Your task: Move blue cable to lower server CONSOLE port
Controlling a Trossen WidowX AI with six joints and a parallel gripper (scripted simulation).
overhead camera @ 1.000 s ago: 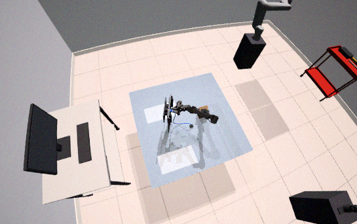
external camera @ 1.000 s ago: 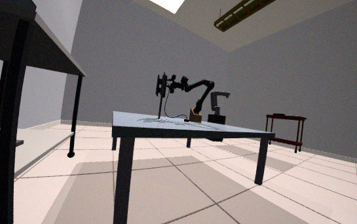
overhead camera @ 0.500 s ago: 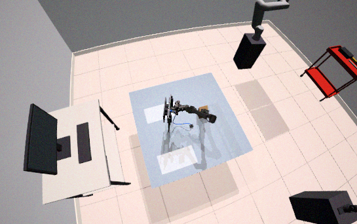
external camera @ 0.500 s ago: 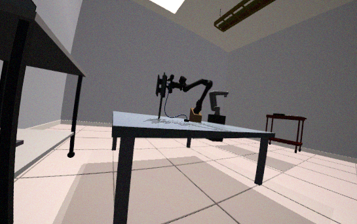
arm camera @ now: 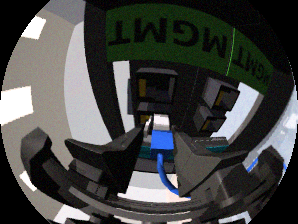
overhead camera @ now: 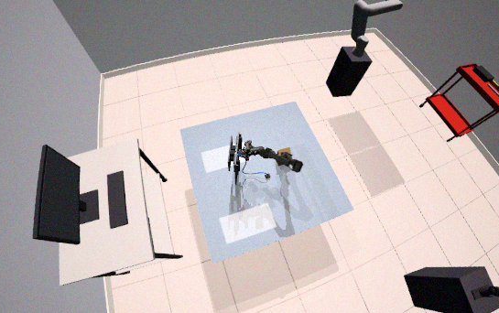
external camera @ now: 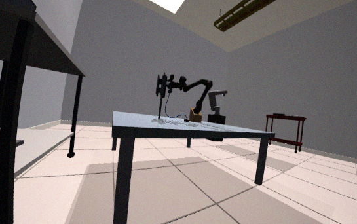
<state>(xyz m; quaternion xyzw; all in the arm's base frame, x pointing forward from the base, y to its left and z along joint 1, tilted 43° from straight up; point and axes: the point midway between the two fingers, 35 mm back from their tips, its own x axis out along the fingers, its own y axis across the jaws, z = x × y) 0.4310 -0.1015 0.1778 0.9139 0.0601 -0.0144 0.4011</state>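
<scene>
Now: the blue plug right at my gripper tip.
</scene>
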